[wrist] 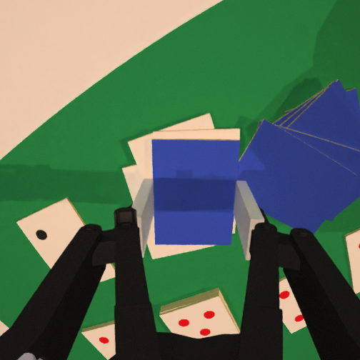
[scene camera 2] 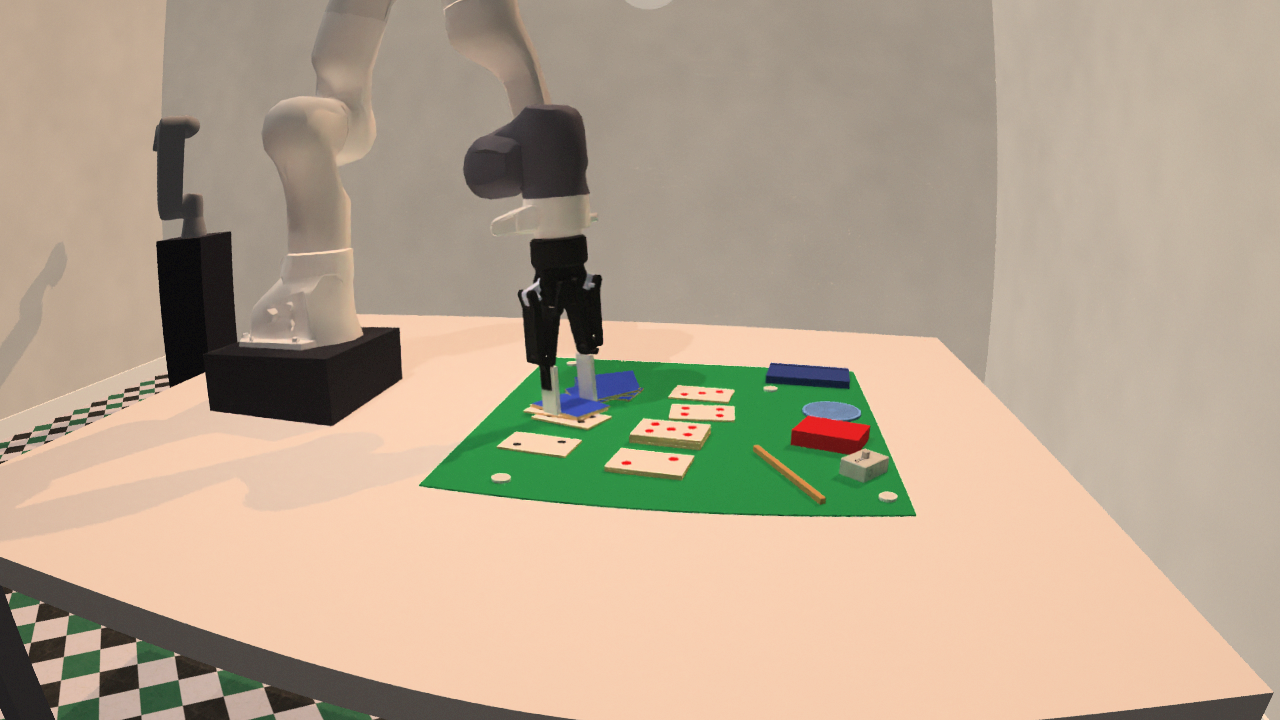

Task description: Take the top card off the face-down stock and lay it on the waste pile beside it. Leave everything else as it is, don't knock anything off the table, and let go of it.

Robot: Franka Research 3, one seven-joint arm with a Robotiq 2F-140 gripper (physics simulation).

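Observation:
My gripper (scene camera 2: 567, 394) (wrist: 193, 195) is shut on a blue face-down card (scene camera 2: 570, 406) (wrist: 195, 225), one fingertip at each side edge. The card is level and lies over the waste pile (scene camera 2: 586, 420) (wrist: 140, 145), whose cream face-up cards stick out around it. I cannot tell whether the card touches the pile. The face-down stock (scene camera 2: 613, 385) (wrist: 300, 175), blue and fanned out unevenly, lies right beside the pile, to the right in the wrist view. The right fingertip is close to the stock's nearest card.
On the green mat (scene camera 2: 554, 488) lie a black-dotted card (scene camera 2: 538, 444) (wrist: 55, 232), several red-dotted cards, a stick (scene camera 2: 787, 473), a red box (scene camera 2: 830, 434), a grey block (scene camera 2: 863, 464), a blue disc (scene camera 2: 831, 411) and a dark blue box (scene camera 2: 808, 375).

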